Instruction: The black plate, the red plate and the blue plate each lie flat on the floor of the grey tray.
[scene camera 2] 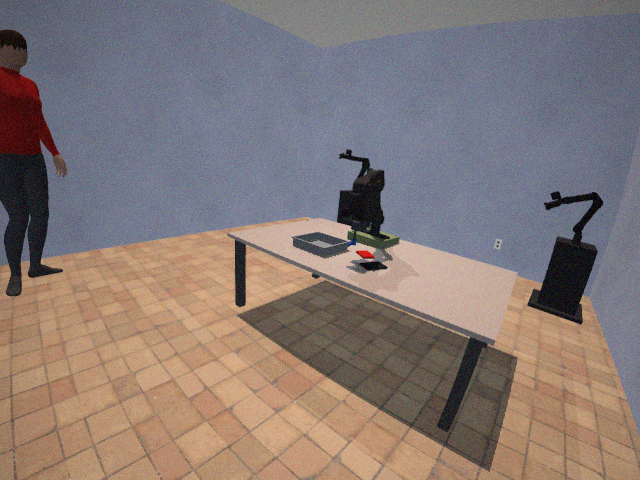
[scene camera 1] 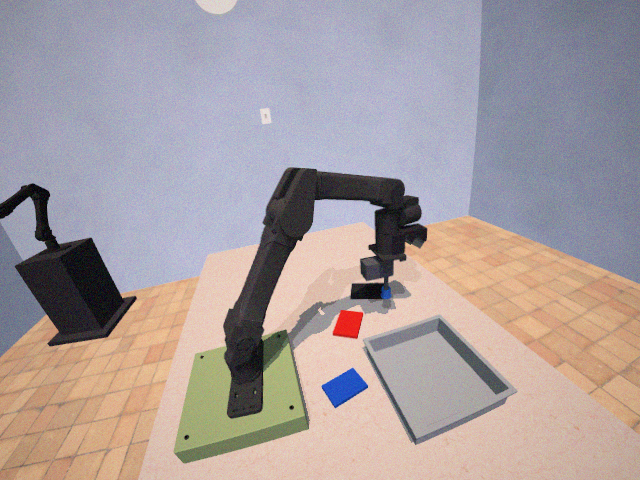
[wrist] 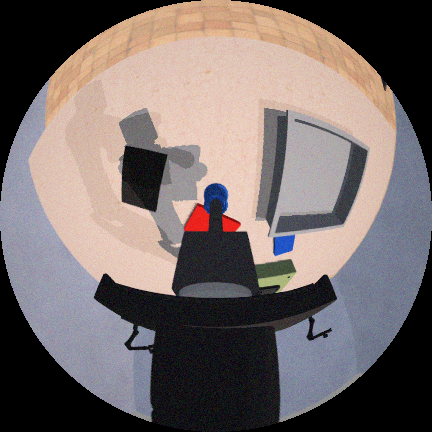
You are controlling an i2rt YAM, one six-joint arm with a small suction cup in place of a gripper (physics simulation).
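Where they show: end effector, tool point: (scene camera 2: 353, 244) (scene camera 1: 385, 295) (wrist: 215, 193); arm's base, origin of the base link: (scene camera 2: 374, 234) (scene camera 1: 248, 374).
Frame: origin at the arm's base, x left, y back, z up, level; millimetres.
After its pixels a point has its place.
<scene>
The black plate (scene camera 1: 364, 290) {x 270, y -372, z -39 mm} (scene camera 2: 373, 265) {x 273, y -391, z -39 mm} (wrist: 144, 177) {x 257, y -390, z -39 mm} lies flat on the table, partly in the arm's shadow. The red plate (scene camera 1: 348, 324) {x 129, y -273, z -38 mm} (scene camera 2: 364, 254) {x 146, y -294, z -38 mm} (wrist: 197, 220) {x 165, y -293, z -38 mm} lies flat between it and the blue plate (scene camera 1: 344, 387) {x -60, y -208, z -38 mm} (wrist: 284, 245) {x -59, y -203, z -38 mm}, which lies beside the grey tray (scene camera 1: 434, 382) {x -105, y -404, z -45 mm} (scene camera 2: 310, 245) {x -62, y -505, z -12 mm} (wrist: 315, 175) {x -76, y -403, z -45 mm}. The tray's floor is bare. My gripper (scene camera 1: 386, 293) (scene camera 2: 354, 241) (wrist: 216, 196) {x 134, y -390, z 31 mm}, a blue suction cup, is open and hangs above the table with no plate on it. In scene camera 1 it overlaps the black plate's right end; in the wrist view it covers part of the red plate.
The arm stands on a green base (scene camera 1: 211, 392) {x -28, y 82, z -2 mm} (wrist: 285, 267) {x -93, y -115, z -18 mm} on the table (scene camera 1: 232, 273) {x 590, y 125, z -48 mm} (scene camera 2: 444, 289) {x 630, y -339, z -48 mm}. A dark pedestal (scene camera 1: 62, 294) (scene camera 2: 563, 273) with another arm stands on the floor. A person (scene camera 2: 20, 113) stands away from the table.
</scene>
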